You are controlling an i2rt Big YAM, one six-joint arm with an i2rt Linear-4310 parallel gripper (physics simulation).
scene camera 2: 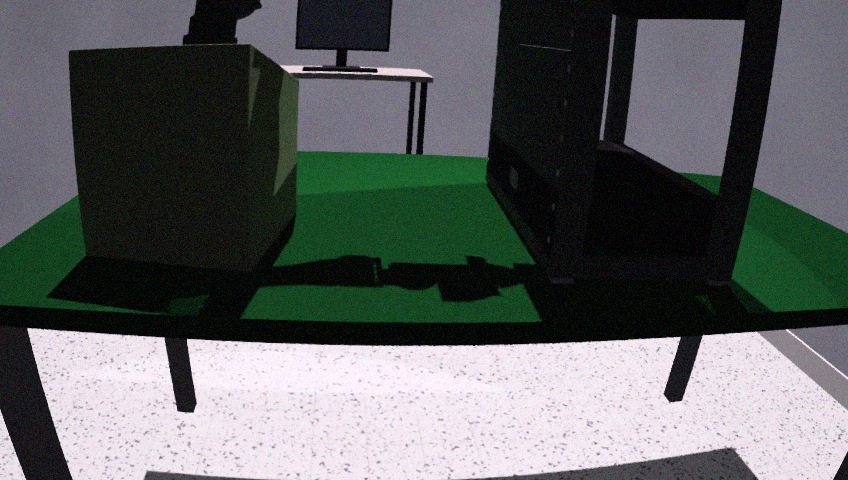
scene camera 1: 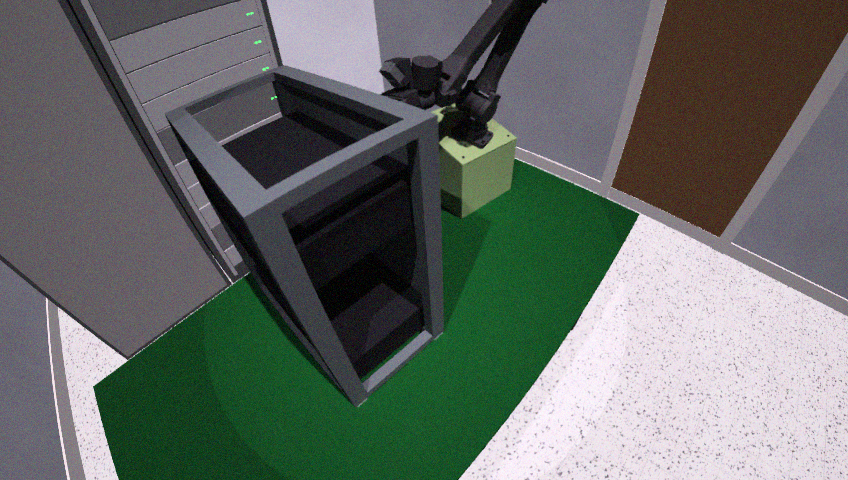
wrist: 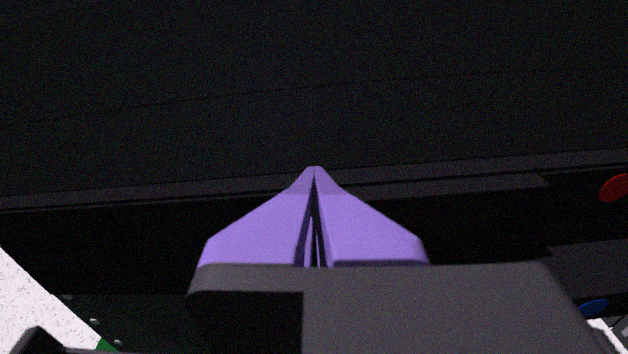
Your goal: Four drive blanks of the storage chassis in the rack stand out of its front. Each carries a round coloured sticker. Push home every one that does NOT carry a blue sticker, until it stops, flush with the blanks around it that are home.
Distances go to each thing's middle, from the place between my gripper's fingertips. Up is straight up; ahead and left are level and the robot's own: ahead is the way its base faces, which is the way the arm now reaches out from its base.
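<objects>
From the rack [scene camera 1: 335, 208] I can tell where my gripper is now: 3 cm to the left of it, 14 cm short of it and 19 cm above it.
</objects>
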